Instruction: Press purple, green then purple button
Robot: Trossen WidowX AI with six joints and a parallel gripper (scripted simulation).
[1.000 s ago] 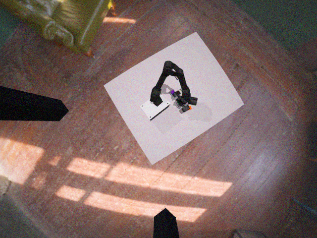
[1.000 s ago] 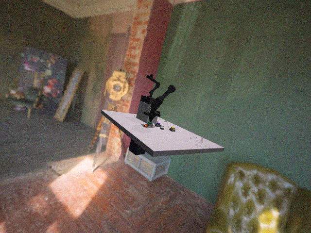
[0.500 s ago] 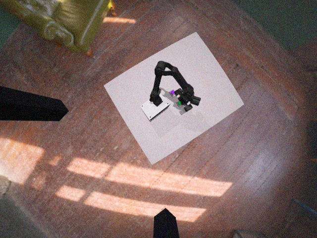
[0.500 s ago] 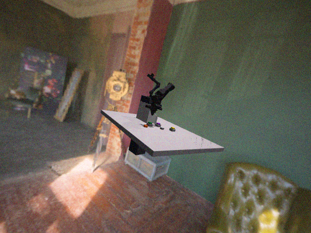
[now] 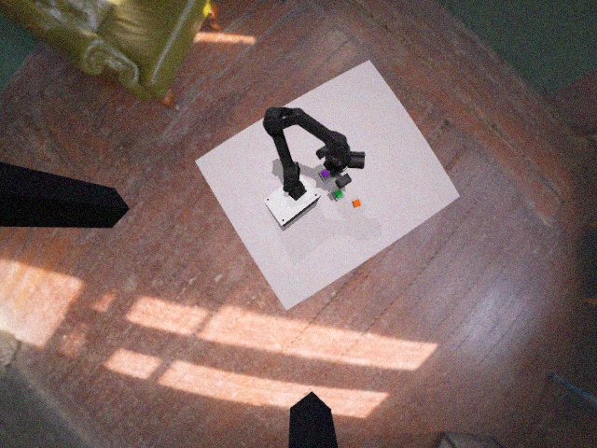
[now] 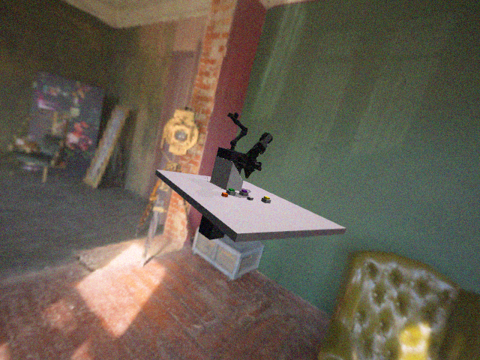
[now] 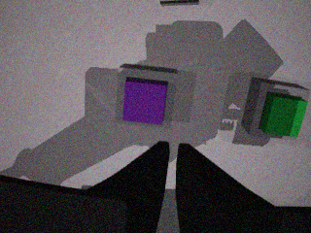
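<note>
My gripper tip is now 2 cm to the right of the purple button and 10 cm above it. Also, from my gripper tip: grey block 9 cm ahead, 1 cm to the right, 12 cm below; yellow button 14 cm ahead, 10 cm to the left, 10 cm below; green button 2 cm behind, 10 cm to the right, 10 cm below.
</note>
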